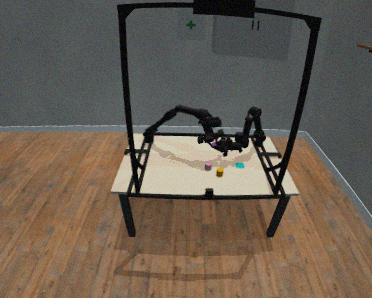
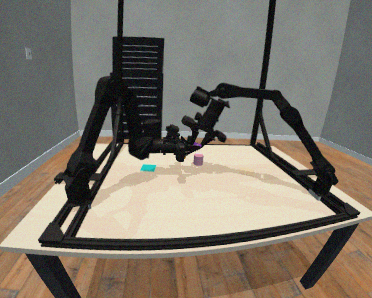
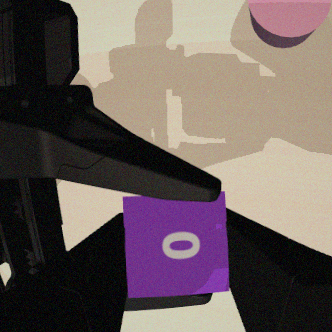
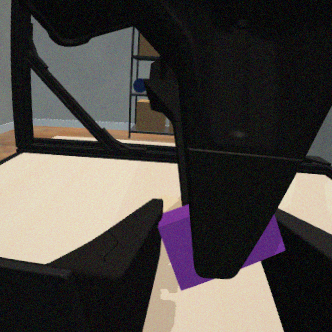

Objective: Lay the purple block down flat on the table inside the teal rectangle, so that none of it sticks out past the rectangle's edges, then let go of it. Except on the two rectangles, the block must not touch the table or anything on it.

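Places are measured from the left arm's base along level axes (x back, y right, z up), in metres.
Pixels of known places: left gripper, fingertip midpoint: (image 1: 214,146) (image 2: 194,147) (image 3: 172,220) (image 4: 205,258); right gripper, fingertip midpoint: (image 1: 212,145) (image 2: 199,145) (image 3: 216,245) (image 4: 208,211); left arm's base, origin of the base link: (image 1: 149,141) (image 2: 320,191); right arm's base, origin of the base link: (image 1: 258,145) (image 2: 79,199).
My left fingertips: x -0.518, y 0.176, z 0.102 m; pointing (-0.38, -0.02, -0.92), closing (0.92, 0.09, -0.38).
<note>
Ahead of a thing's pixels: the offset from my left fingertips to its top centre. "*": to the spot under its first point. Level surfaces: height alone.
The purple block @(dy -0.002, dx +0.004, dz +0.030 m) (image 1: 213,144) (image 2: 196,144) (image 3: 174,244) (image 4: 176,250) hangs in the air above the table @(dz -0.121 m) (image 1: 170,180) (image 2: 185,207), behind the pink cylinder. My left gripper (image 1: 212,142) (image 2: 200,143) (image 3: 172,220) comes down from above and is shut on the block. My right gripper (image 1: 221,146) (image 2: 188,149) (image 4: 208,211) reaches in level from the side, and its two fingers press on two other faces of the same block. The teal rectangle @(* dy +0.038, dx -0.201, dz -0.120 m) (image 1: 240,165) (image 2: 148,168) lies flat on the table, off to the side of both grippers, with nothing on it.
A pink cylinder @(dy +0.103, dx +0.035, dz -0.075 m) (image 1: 208,165) (image 2: 198,159) (image 3: 286,16) stands on the table just under and in front of the block. A yellow cylinder @(dy +0.165, dx -0.046, dz -0.076 m) (image 1: 219,172) stands near it, toward the front. Black frame rails run along the table's edges.
</note>
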